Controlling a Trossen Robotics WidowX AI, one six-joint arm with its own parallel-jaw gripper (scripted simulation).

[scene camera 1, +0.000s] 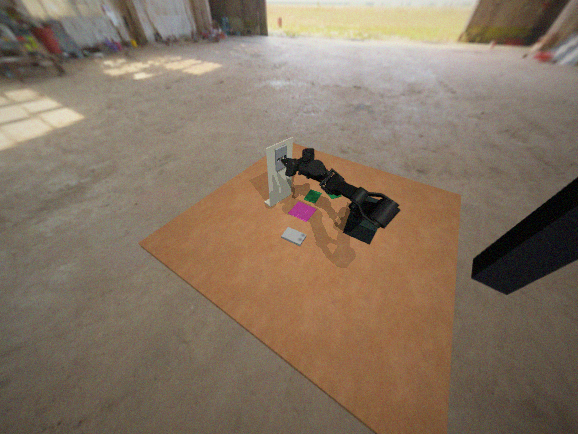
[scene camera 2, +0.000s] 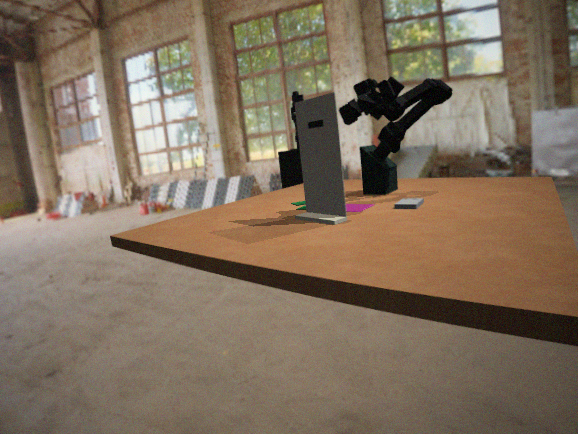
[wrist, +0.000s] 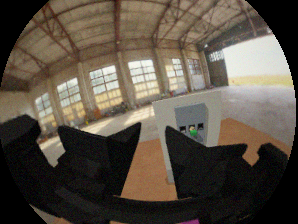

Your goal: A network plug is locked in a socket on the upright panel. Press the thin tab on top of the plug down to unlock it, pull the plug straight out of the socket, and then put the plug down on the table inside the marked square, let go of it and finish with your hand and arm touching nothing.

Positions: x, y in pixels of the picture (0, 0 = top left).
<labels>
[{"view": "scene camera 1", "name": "upright panel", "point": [279, 184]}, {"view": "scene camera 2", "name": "gripper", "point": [353, 100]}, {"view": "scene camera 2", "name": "upright panel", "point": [317, 119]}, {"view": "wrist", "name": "gripper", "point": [153, 127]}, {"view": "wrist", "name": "upright panel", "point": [202, 111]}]
</labels>
